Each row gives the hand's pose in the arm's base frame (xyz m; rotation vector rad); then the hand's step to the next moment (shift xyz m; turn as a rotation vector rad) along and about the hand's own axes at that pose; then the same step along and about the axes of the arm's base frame.
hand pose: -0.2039 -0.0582 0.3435 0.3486 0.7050 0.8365
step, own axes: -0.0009 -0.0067 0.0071 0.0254 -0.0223 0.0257
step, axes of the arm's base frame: 0.0082 -0.0050 0.0019 0.0419 0.0052 -0.0044
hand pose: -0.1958 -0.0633 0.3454 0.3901 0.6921 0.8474
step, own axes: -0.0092 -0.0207 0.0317 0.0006 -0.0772 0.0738
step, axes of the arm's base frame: 0.0291 -0.0214 0.0146 0.0939 -0.0502 0.0088
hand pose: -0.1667 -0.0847 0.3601 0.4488 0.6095 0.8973
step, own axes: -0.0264 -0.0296 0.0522 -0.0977 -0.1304 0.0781
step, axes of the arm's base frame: 0.0390 -0.0439 0.0292 0.0809 -0.1613 0.0097
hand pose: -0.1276 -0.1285 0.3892 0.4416 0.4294 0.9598
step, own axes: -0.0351 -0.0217 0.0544 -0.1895 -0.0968 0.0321
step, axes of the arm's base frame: 0.0260 -0.0498 0.0389 -0.0127 -0.2148 0.0036
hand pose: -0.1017 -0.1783 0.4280 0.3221 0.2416 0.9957
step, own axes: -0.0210 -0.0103 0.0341 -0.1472 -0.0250 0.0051
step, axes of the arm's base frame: 0.0087 -0.0283 0.0288 -0.0558 -0.1385 0.0031
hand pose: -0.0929 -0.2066 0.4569 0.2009 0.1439 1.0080
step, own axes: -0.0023 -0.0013 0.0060 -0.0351 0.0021 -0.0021
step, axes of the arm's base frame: 0.0011 -0.0032 0.0056 -0.0207 -0.0285 -0.0006
